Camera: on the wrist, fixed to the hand. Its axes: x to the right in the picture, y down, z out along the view.
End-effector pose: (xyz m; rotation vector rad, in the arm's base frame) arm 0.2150 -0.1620 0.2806 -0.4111 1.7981 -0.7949
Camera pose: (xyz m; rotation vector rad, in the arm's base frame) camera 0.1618 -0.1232 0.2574 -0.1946 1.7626 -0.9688
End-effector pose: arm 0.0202 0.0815 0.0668 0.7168 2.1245 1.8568
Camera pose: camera -0.0087 0.0411 0.1158 0.7635 2.4039 1.7210
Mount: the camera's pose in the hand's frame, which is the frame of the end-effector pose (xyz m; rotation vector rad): 0.0115 0.0386 -0.0570 0.2166 0.0760 0.0512
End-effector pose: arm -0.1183 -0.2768 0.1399 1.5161 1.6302 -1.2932
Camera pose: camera -0.0720 -0.2246 0.1409 1.7429 1.5263 -1.4379
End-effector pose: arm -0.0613 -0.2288 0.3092 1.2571 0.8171 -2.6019
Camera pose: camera -0.0163 -0.2301 0.2559 1.4193 0.5166 -2.6736
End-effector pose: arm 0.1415 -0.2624 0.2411 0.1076 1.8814 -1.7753
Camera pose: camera 0.1291 -0.2072 0.2002 0.3040 1.7155 -1.9593
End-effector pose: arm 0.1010 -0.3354 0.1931 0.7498 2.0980 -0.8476
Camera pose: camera 0.0990 -0.2660 0.2004 0.9588 2.0646 -1.0440
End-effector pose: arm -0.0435 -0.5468 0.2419 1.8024 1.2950 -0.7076
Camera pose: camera -0.0036 -0.4991 0.2737 2.0465 1.2558 -0.7825
